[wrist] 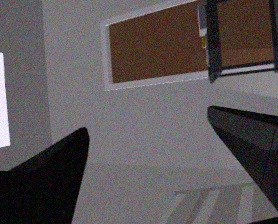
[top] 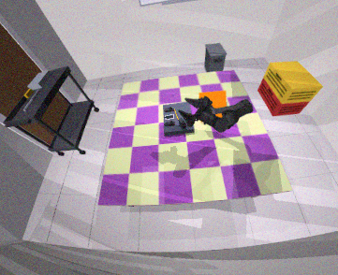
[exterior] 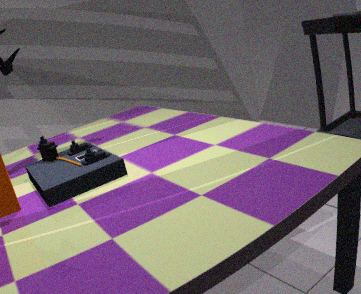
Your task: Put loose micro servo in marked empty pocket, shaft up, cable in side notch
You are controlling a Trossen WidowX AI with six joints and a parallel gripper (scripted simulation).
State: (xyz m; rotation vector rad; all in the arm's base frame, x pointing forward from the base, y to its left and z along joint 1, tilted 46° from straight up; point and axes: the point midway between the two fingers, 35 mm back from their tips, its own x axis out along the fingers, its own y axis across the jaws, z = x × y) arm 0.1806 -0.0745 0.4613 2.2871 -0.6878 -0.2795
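My gripper tip is 1 cm past the dark grey robot deck, 28 cm to the left of it and 45 cm above it.
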